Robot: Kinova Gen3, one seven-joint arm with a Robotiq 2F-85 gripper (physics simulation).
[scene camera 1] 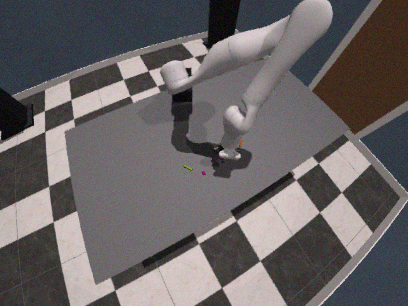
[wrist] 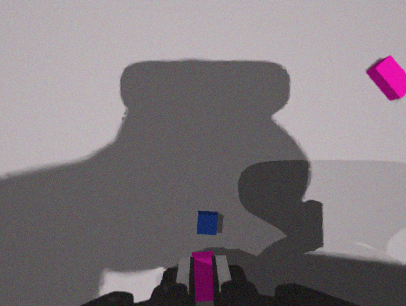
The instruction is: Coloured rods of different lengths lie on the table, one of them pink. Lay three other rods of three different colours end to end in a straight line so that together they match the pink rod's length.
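Frame: origin at the arm's base, x ahead, y left, z up, level; metres.
Where they show: gripper, fingertip midpoint: (wrist: pixel 203 276).
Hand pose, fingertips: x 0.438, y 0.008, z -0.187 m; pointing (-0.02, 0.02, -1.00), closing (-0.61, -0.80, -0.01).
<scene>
After its pixels a point has its place.
My gripper (scene camera 1: pixel 218 148) (wrist: pixel 203 276) @[x 0.438, y 0.008, z -0.187 m] is shut on a magenta-pink rod (wrist: pixel 203 282) @[x 0.438, y 0.009, z -0.180 m], whose end shows between the fingers, above the table. A short blue rod (scene camera 1: pixel 222 162) @[x 0.457, y -0.013, z -0.198 m] (wrist: pixel 207 223) @[x 0.455, y -0.008, z -0.196 m] lies on the table in the arm's shadow, apart from the held rod and just beyond it in the wrist view. A short bright pink rod (scene camera 1: pixel 203 173) @[x 0.454, y -0.133, z -0.198 m] (wrist: pixel 390 77) @[x 0.453, y -0.127, z -0.196 m] lies at the upper right of the wrist view. A lime-green rod (scene camera 1: pixel 188 167) @[x 0.385, y -0.182, z -0.196 m] lies left of it in the scene view. An orange rod (scene camera 1: pixel 241 143) @[x 0.421, y 0.149, z -0.196 m] shows beside the wrist, partly hidden by the arm.
The grey table top (scene camera 1: pixel 125 200) @[x 0.367, y -0.536, z -0.207 m] carries the rods. The white arm (scene camera 1: pixel 270 75) @[x 0.453, y 0.059, z 0.310 m] reaches over it from above and hides part of the table near the gripper. A black post (scene camera 1: pixel 222 20) stands beyond the far edge; a brown panel (scene camera 1: pixel 370 65) is at the right.
</scene>
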